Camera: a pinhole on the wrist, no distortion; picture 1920 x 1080 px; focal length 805.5 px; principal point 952.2 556.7 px. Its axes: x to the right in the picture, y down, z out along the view. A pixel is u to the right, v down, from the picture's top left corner.
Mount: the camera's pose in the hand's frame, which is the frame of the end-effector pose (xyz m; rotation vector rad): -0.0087 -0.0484 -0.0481 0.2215 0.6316 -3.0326
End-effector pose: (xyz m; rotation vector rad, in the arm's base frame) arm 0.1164 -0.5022 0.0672 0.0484 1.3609 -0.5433
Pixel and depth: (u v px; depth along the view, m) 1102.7 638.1 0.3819
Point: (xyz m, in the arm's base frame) 0.2579 -0.7592 0.3132
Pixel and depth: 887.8 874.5 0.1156
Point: 0.0978 -0.6313 0.1249
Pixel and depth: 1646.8 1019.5 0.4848
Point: 0.0702 -0.8557 0.6924
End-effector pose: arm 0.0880 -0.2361 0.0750 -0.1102 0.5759 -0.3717
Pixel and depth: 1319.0 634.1 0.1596
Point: 0.0145 -0.3162 0.2191
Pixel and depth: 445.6 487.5 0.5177
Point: 0.4772 -0.5242 0.4011
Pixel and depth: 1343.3 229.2 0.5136
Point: 0.0627 -0.1703 0.6471
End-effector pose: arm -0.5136 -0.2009 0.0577 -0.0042 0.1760 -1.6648
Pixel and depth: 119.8 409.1 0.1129
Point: -0.5874 -0.2927 0.1358
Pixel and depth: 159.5 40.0 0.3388
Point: -0.4811 -0.5066 0.4180
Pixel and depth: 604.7 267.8 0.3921
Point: -0.5564 -0.3347 0.4397
